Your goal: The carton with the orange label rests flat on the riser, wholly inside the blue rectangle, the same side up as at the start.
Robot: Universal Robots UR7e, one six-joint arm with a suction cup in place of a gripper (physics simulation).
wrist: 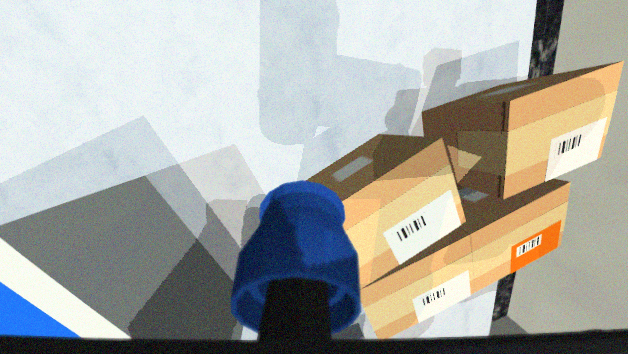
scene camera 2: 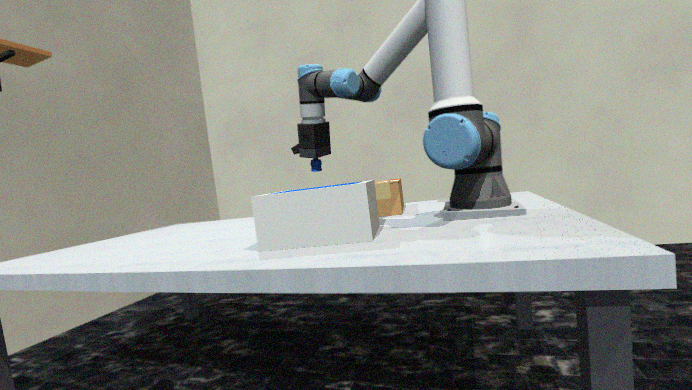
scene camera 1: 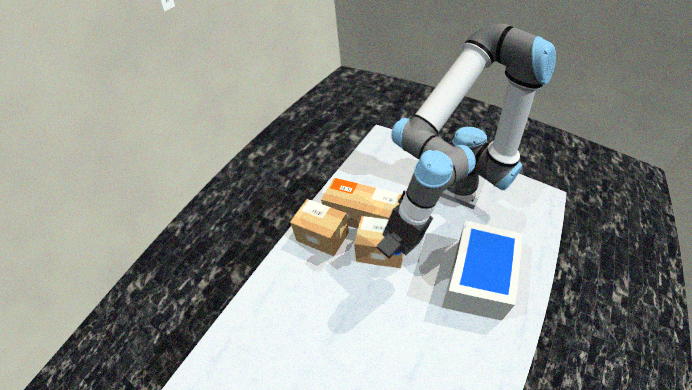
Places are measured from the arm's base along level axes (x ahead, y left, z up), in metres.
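Where they show: hand, its tool point: [wrist: 302, 218] [scene camera 2: 316, 170]; arm's base, origin of its link: [scene camera 2: 480, 204] [scene camera 1: 460, 181].
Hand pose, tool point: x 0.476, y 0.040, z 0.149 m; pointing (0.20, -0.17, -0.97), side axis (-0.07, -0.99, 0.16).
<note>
Things, the pixels of their top centre, and the offset from my tool point.
- long carton, centre of its top: [wrist: 521, 240] [scene camera 1: 347, 193] dz -0.066, dx -0.113, dy -0.279 m
- white riser, centre of its top: [scene camera 2: 318, 187] [scene camera 1: 489, 260] dz -0.050, dx -0.163, dy +0.230 m
- blue rectangle, centre of its top: [scene camera 2: 318, 187] [scene camera 1: 489, 260] dz -0.050, dx -0.163, dy +0.230 m
A long carton [scene camera 1: 365, 197] [wrist: 490, 246] lies flat on the table, with an orange label on top near one end and a white label near the other. Part of a carton [scene camera 2: 392, 200] shows behind the riser in scene camera 2. The white riser [scene camera 1: 480, 305] [scene camera 2: 315, 217] [wrist: 50, 300] has a blue rectangle [scene camera 1: 487, 262] [scene camera 2: 320, 187] [wrist: 25, 320] on top, with no carton on it. My gripper [scene camera 1: 397, 251] [scene camera 2: 316, 166] [wrist: 302, 220], a blue suction cup, hangs in the air beside the middle small carton in scene camera 1. It points down and holds nothing.
Two small cartons with white labels stand in front of the long one: one at the left [scene camera 1: 319, 225] [wrist: 555, 117] and a middle one [scene camera 1: 367, 242] [wrist: 425, 185] close against it. The riser stands to their right in scene camera 1. The arm base [scene camera 2: 482, 192] stands behind.
</note>
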